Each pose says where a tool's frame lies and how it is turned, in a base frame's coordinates. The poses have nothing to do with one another.
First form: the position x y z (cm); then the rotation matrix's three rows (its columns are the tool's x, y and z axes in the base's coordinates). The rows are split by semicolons.
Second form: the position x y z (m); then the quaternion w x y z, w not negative. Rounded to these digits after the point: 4 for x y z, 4 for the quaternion.
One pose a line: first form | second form
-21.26 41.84 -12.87; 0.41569 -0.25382 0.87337; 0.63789 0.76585 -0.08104; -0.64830 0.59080 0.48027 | -0.2126 0.4184 -0.1287 0.8158 0.2059 0.4663 0.2733
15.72 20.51 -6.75; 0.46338 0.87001 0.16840; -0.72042 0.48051 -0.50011; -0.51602 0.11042 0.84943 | 0.1572 0.2051 -0.0675 0.8357 0.1826 0.2048 -0.4758
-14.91 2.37 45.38; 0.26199 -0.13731 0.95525; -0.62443 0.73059 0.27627; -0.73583 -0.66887 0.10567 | -0.1491 0.0237 0.4538 0.7243 -0.3262 0.5837 -0.1681
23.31 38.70 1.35; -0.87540 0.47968 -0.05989; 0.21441 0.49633 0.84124; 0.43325 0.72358 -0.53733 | 0.2331 0.3870 0.0135 0.1446 -0.2035 -0.8528 -0.4587
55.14 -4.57 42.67; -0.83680 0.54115 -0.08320; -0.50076 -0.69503 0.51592; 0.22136 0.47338 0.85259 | 0.5514 -0.0457 0.4267 0.2832 -0.0376 -0.2689 -0.9198
